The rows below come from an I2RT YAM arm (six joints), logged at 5 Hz.
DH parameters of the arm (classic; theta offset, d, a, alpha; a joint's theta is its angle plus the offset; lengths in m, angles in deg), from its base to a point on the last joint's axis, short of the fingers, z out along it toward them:
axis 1: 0 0.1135 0.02 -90
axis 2: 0 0 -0.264 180
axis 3: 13.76 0 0.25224 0
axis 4: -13.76 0 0.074 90
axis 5: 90 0 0 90
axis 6: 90 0.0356 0 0
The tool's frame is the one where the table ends.
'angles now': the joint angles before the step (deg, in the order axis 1, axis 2, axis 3, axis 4, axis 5, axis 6). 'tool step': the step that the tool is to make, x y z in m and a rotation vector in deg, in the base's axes. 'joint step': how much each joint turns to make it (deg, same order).
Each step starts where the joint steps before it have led.
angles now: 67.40, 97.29, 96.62, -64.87, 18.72, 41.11
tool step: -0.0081, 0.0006, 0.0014, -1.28, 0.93, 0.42
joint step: 1.29, 0.26, 0.95, -2.55, 0.00, 1.01
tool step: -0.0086, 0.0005, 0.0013, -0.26, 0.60, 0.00
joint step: 1.40, -0.15, 0.28, -1.39, 0.09, 1.55
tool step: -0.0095, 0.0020, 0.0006, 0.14, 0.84, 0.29
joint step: 1.60, -0.03, 0.23, -0.91, -0.30, 1.61
